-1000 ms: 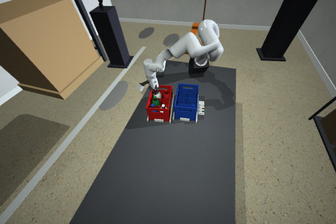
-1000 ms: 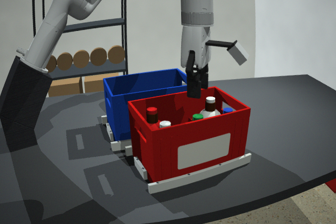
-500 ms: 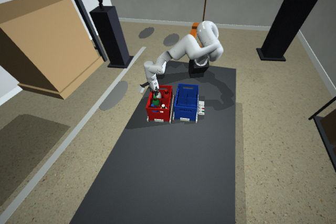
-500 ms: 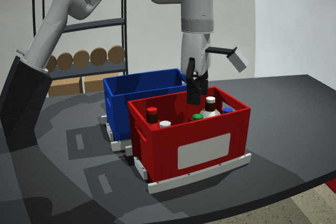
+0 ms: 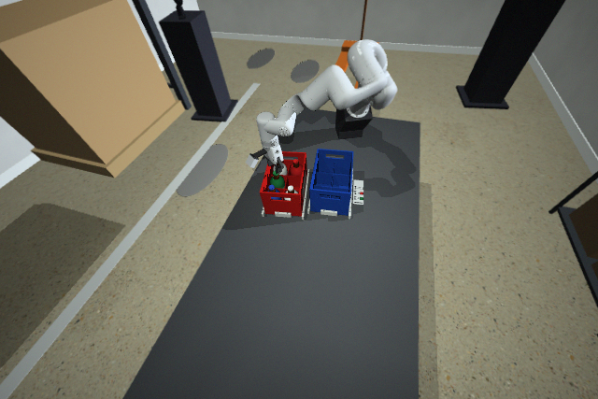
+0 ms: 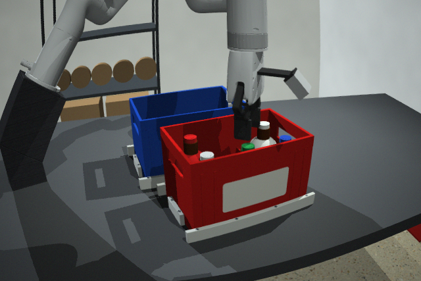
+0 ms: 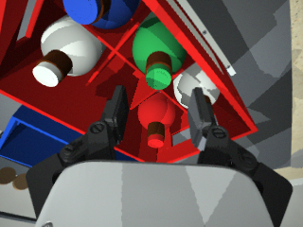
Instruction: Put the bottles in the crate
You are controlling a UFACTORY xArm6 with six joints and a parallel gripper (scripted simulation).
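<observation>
Right now my hand is 120 mm above the green-capped bottle. Round my hand: red-capped bottle: 90 mm behind, 80 mm to the left, 120 mm below; then blue-capped bottle: 90 mm ahead, 120 mm below; then red crate: 40 mm to the left, 120 mm below.
</observation>
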